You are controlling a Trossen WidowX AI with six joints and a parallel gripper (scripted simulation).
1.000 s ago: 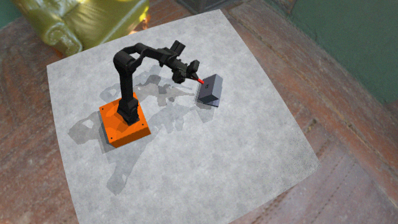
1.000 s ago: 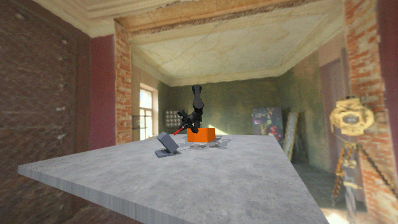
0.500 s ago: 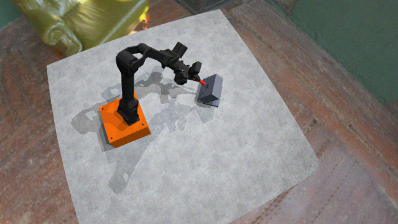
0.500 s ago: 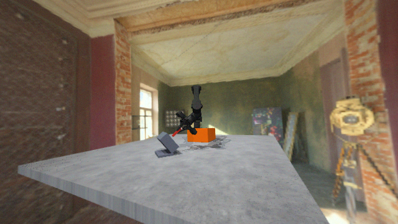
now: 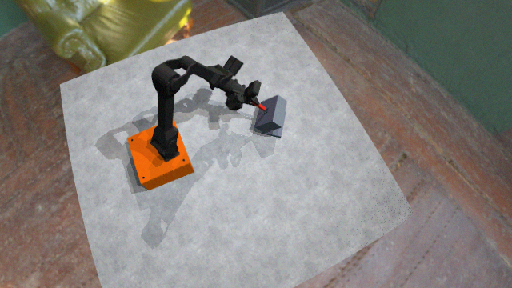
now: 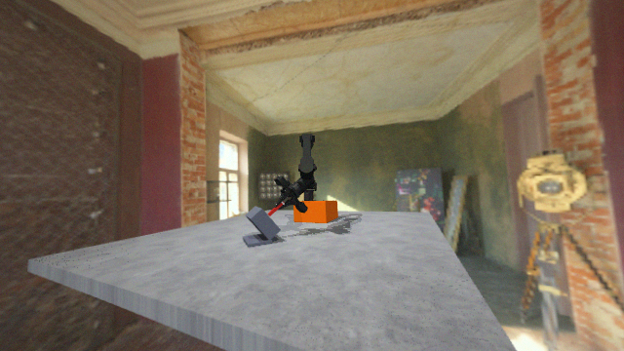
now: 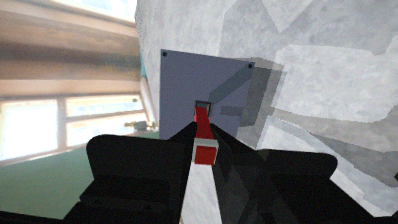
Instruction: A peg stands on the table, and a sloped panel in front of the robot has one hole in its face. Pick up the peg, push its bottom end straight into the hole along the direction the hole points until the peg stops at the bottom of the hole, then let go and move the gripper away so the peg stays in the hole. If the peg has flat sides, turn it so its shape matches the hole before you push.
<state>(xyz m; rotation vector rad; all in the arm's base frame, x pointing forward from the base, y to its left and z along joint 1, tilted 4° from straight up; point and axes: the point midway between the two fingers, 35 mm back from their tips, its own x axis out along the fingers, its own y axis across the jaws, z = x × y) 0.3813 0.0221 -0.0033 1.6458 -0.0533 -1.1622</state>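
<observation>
The grey sloped panel is 50 mm below my gripper tip, 40 mm to the right of it and 40 mm ahead of it. From my gripper tip the other things lie so: red square peg: 10 mm to the left, 10 mm behind, 10 mm above.
</observation>
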